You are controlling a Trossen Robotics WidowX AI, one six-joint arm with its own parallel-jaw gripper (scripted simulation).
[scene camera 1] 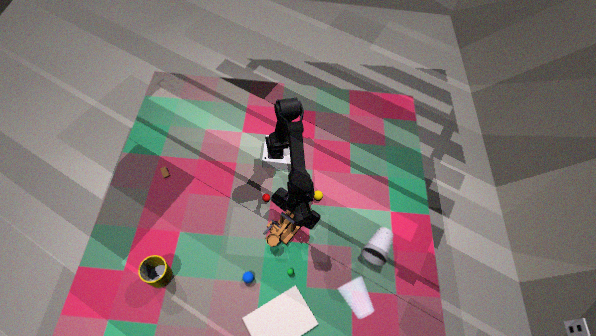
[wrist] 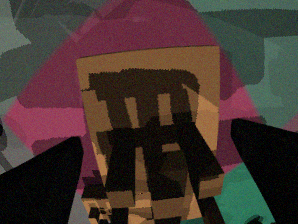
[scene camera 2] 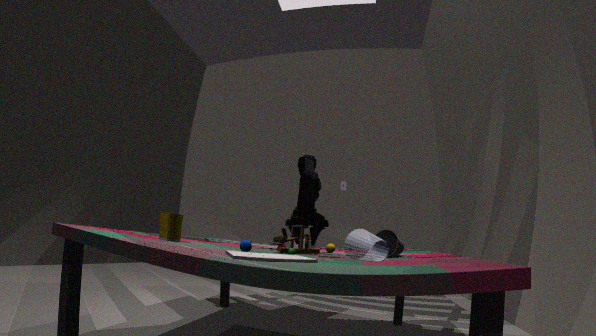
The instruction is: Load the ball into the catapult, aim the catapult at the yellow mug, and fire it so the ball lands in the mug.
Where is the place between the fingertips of my gripper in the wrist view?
157, 136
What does my gripper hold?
Nothing.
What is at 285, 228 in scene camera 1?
A catapult.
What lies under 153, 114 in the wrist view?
A catapult.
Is my gripper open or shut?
Open.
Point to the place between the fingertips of my gripper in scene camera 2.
304, 244
